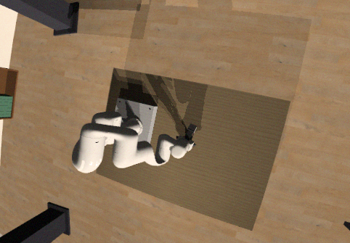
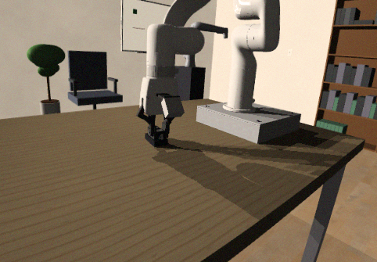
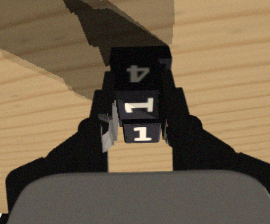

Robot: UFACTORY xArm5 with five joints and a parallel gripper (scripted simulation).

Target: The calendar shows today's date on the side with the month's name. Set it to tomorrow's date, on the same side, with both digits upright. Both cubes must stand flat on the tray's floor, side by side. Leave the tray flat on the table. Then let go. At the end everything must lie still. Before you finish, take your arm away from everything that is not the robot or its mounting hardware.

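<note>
The dark calendar tray lies 3 cm below my hand and 2 cm to the right of it.
</note>
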